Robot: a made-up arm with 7 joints.
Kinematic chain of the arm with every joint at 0, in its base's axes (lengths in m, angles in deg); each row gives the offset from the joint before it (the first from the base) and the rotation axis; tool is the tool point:
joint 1: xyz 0 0 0.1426 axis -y
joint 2: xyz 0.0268 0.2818 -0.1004 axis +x
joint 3: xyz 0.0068 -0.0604 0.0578 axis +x
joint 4: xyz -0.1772 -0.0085 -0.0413 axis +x
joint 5: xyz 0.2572 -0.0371 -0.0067 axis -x
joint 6: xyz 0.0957 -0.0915 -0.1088 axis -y
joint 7: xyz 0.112 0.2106 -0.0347 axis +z
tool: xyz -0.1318 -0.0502 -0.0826
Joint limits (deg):
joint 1: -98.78..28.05
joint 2: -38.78..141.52
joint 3: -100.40..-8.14
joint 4: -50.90..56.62
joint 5: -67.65..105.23
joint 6: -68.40..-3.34
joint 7: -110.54..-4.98
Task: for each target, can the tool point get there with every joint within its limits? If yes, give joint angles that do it. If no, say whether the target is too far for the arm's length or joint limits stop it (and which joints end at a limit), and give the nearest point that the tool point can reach.
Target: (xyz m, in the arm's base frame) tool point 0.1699 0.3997 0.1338
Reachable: yes | joints -2.91 60.29 -62.95 45.03 -44.22 -20.86 -60.07
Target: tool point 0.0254 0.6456 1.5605
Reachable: no: too far | nearest point 0.0751 0.3716 0.6286 | short by 0.973 m
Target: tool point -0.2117 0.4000 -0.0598
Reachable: yes | joints -78.48 9.05 -17.69 -1.31 -25.55 -21.67 -50.40
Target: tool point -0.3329 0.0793 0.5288
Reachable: no: joint limits stop it (at a limit: joint 1, joint 3, joint 5, joint 6) | nearest point -0.0617 0.1180 0.5440 | short by 0.274 m
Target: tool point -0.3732 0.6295 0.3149
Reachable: no: joint limits stop it (at a limit: joint 1, joint 2, joint 5, joint 6) | nearest point -0.3772 0.5828 0.0966 | short by 0.223 m
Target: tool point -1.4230 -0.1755 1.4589
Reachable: no: too far | nearest point -0.6163 0.1296 0.0949 | short by 1.614 m
